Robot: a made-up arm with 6 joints. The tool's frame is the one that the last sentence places.
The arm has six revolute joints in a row. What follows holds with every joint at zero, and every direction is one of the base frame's. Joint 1 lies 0.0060 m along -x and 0.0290 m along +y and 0.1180 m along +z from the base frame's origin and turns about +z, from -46.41 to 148.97 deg. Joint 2 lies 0.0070 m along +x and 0.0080 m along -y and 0.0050 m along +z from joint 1 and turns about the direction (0.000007, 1, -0.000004), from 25.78 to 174.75 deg. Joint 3 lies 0.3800 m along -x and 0.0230 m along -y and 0.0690 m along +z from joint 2 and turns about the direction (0.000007, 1, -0.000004), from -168.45 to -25.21 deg. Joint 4 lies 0.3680 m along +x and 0.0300 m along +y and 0.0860 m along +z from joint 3 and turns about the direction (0.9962, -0.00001, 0.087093), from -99.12 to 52.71 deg. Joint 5 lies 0.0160 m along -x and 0.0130 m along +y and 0.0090 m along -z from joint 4 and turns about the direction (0.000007, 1, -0.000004), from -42.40 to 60.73 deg. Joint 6 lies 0.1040 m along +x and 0.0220 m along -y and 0.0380 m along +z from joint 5 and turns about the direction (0.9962, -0.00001, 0.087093), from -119.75 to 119.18 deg. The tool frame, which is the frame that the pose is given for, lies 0.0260 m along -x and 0.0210 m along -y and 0.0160 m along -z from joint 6; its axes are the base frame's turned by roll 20.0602, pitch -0.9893 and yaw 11.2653 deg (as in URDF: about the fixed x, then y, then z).
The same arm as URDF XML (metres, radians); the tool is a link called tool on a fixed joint. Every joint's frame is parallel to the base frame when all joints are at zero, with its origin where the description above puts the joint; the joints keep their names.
<robot name="arm">
<joint name="joint 1" type="revolute"><parent link="base_link"/><child link="link1"/><origin xyz="-0.006 0.029 0.118" rpy="0 0 0"/><axis xyz="0 0 1"/><limit lower="-0.81" upper="2.6"/></joint>
<joint name="joint 2" type="revolute"><parent link="link1"/><child link="link2"/><origin xyz="0.007 -0.008 0.005" rpy="0 0 0"/><axis xyz="0 1 0"/><limit lower="0.4499" upper="3.05"/></joint>
<joint name="joint 3" type="revolute"><parent link="link2"/><child link="link3"/><origin xyz="-0.38 -0.023 0.069" rpy="0 0 0"/><axis xyz="0 1 0"/><limit lower="-2.94" upper="-0.44"/></joint>
<joint name="joint 4" type="revolute"><parent link="link3"/><child link="link4"/><origin xyz="0.368 0.03 0.086" rpy="0 0 0"/><axis xyz="0.9962 0 0.0871"/><limit lower="-1.73" upper="0.92"/></joint>
<joint name="joint 5" type="revolute"><parent link="link4"/><child link="link5"/><origin xyz="-0.016 0.013 -0.009" rpy="0 0 0"/><axis xyz="0 1 0"/><limit lower="-0.74" upper="1.0599"/></joint>
<joint name="joint 6" type="revolute"><parent link="link5"/><child link="link6"/><origin xyz="0.104 -0.022 0.038" rpy="0 0 0"/><axis xyz="0.9962 0 0.0871"/><limit lower="-2.09" upper="2.0801"/></joint>
<joint name="tool_joint" type="fixed"><parent link="link6"/><child link="tool"/><origin xyz="-0.026 -0.021 -0.016" rpy="0.3501 -0.0173 0.1966"/></joint>
<link name="base_link"/>
<link name="link1"/>
<link name="link2"/>
<link name="link3"/>
<link name="link4"/>
<link name="link5"/>
<link name="link6"/>
<link name="tool"/>
</robot>

